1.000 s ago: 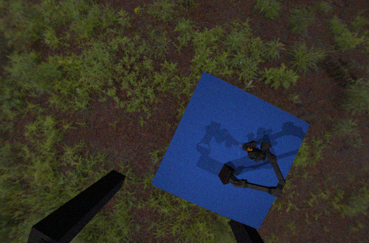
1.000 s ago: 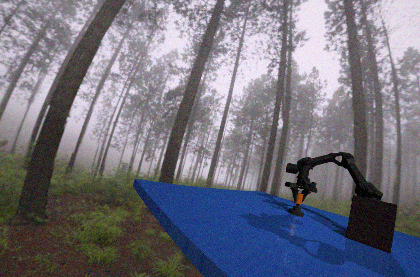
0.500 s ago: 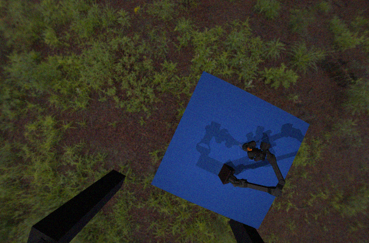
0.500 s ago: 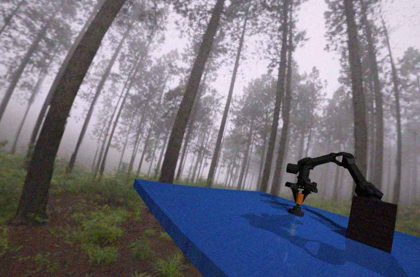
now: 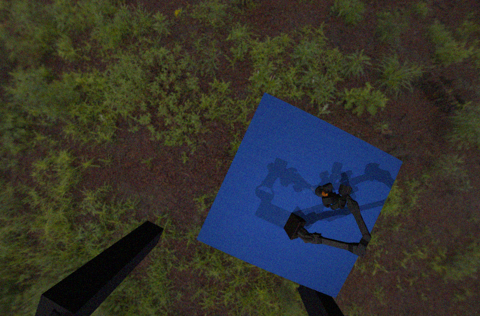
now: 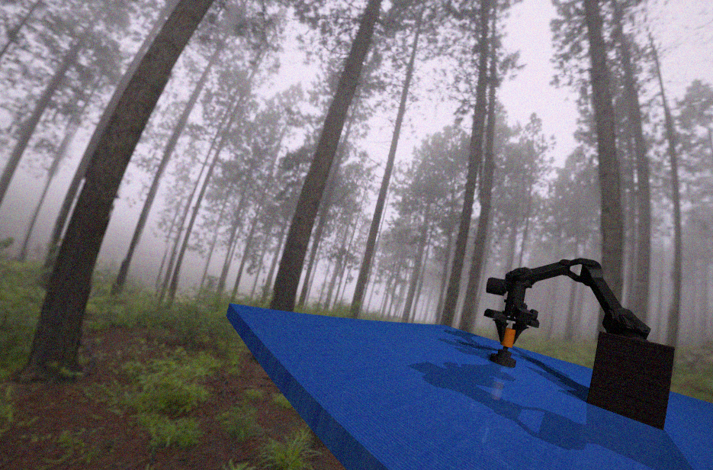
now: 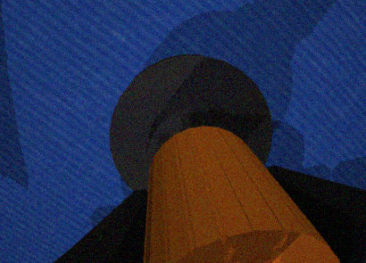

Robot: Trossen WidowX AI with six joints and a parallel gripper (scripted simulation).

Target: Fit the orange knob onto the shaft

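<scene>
My gripper tip is now 20 mm below the orange knob. From my gripper tip the other things lie so: dark round pedestal: 40 mm below.
</scene>
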